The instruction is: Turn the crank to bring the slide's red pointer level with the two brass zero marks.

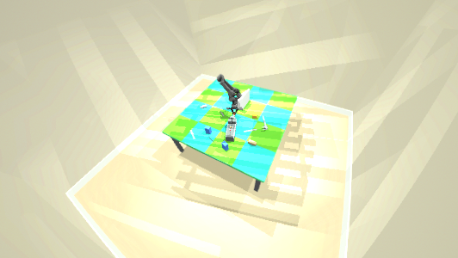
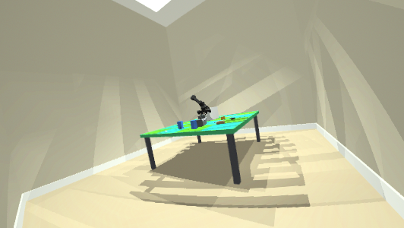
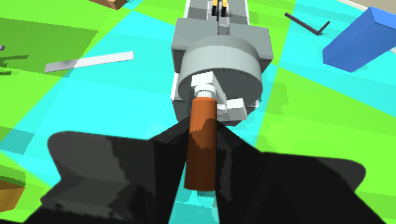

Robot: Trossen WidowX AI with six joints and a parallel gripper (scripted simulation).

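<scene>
Right now my gripper tip is 190 mm short of the red pointer, 60 mm to the right of it and 10 mm above it. The rest, counted from my gripper tip: orange piece (190 mm to the left, 170 mm behind, 70 mm below); then crank handle (20 mm behind, 20 mm above, 10 mm to the right); then black L-shaped key (340 mm ahead, 120 mm to the right, 80 mm below).
</scene>
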